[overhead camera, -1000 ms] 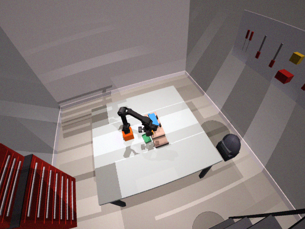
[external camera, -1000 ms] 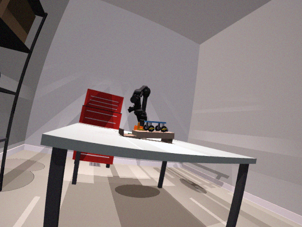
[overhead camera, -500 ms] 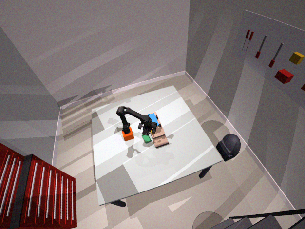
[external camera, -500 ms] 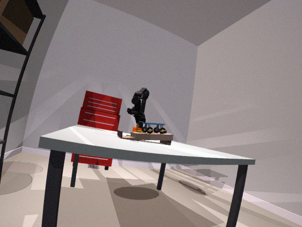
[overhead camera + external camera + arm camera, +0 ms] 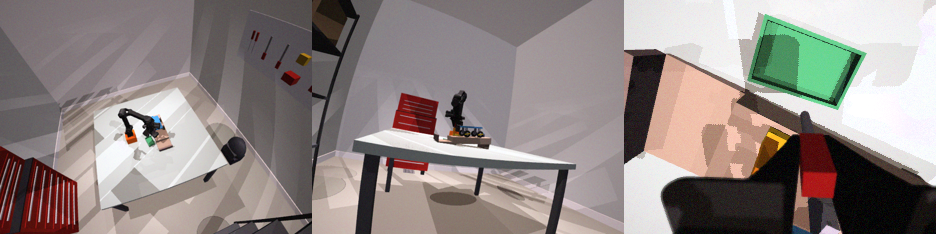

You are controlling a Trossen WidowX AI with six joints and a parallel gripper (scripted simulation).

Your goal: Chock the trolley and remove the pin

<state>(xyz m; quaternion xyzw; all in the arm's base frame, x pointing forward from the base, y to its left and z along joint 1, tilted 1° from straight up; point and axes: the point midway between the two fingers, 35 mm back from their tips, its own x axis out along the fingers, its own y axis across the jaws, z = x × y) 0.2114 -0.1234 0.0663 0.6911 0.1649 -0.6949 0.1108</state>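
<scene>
Right now the green tray is 14 cm below my gripper tip and 3 cm behind it. From my gripper tip the other things lie so: blue-topped trolley 11 cm to the left, 11 cm ahead, 2 cm below; tan ramp 11 cm ahead, 10 cm to the left, 8 cm below; red-headed stop pin right at my gripper tip.
</scene>
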